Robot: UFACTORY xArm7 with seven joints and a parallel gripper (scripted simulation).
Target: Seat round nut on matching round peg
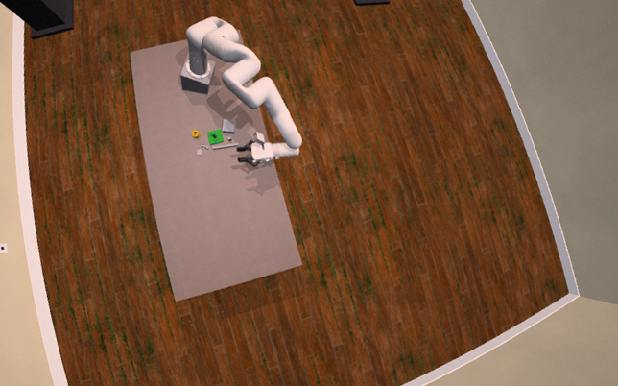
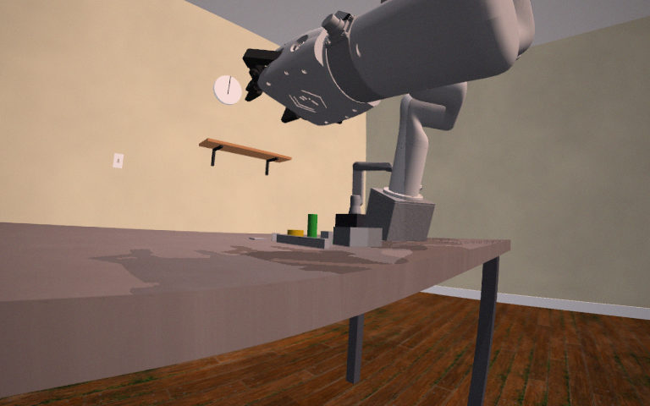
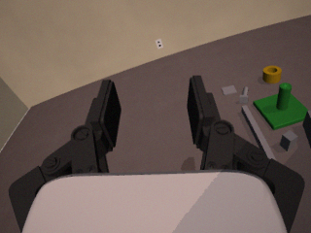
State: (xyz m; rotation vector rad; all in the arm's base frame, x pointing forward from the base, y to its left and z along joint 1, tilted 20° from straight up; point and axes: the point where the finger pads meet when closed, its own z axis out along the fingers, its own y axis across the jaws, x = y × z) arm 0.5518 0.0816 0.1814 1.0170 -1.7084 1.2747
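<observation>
My gripper is now 140 mm past the small grey square, 250 mm to the left of it and 200 mm above it. The rest, counted from my hand: grey bar: 130 mm behind, 90 mm to the right, 190 mm below; then grey block: 240 mm behind, 50 mm to the right, 180 mm below.
</observation>
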